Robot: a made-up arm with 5 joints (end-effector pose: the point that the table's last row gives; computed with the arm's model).
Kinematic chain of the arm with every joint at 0, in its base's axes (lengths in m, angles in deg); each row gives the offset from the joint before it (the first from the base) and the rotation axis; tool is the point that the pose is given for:
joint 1: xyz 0 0 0.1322 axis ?
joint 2: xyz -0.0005 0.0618 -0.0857 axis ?
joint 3: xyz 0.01 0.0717 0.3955 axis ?
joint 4: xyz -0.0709 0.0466 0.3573 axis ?
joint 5: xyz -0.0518 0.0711 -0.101 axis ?
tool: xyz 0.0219 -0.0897 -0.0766
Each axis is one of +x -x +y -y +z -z.
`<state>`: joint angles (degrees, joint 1 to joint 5).
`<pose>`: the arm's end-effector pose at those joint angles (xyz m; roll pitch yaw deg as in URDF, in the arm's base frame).
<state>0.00 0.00 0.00 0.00 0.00</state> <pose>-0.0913 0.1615 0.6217 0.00 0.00 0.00</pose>
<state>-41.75 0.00 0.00 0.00 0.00</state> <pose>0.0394 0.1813 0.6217 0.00 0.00 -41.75</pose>
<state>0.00 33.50 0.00 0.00 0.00</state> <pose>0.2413 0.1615 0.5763 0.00 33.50 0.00</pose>
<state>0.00 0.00 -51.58 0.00 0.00</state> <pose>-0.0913 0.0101 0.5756 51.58 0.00 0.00</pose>
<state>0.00 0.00 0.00 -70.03 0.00</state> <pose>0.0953 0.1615 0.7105 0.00 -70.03 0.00</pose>
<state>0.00 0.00 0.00 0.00 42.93</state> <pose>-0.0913 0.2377 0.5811 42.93 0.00 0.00</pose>
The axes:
joint 1: +z
joint 2: +y
joint 3: -x
joint 4: +y
joint 5: +x

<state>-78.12 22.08 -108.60 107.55 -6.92</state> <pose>-0.2987 0.0313 0.3803 100.13 -23.28 22.23</pose>
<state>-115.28 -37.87 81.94 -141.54 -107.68</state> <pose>0.5394 0.0345 0.3133 131.38 24.32 22.20</pose>
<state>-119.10 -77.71 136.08 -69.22 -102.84</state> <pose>0.3394 -0.0430 -0.0023 85.83 -11.73 -77.62</pose>
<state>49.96 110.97 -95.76 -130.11 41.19</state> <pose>0.5072 0.0612 -0.2304 13.93 -38.98 -28.25</pose>
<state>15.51 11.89 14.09 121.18 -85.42</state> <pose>0.0247 0.2789 0.8099 114.22 44.86 -147.40</pose>
